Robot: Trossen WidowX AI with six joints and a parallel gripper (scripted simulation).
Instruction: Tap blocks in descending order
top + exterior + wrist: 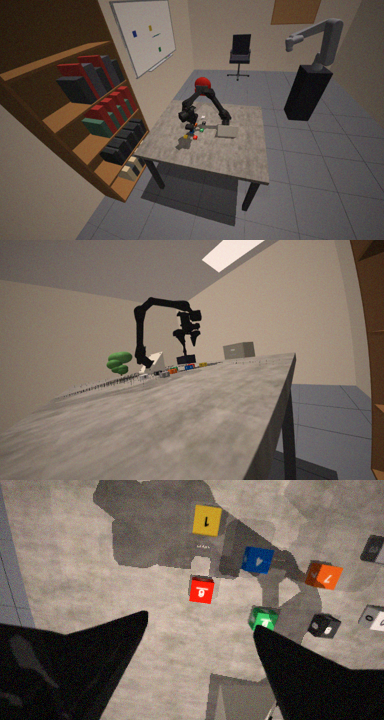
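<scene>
The green block is 5 cm behind my gripper tip, 11 cm to the right of it and 12 cm below it. From my gripper tip the other things lie so: red block (1 cm behind, 12 cm below); then blue block (4 cm ahead, 8 cm to the right, 12 cm below); then yellow block (8 cm ahead, 12 cm below).
</scene>
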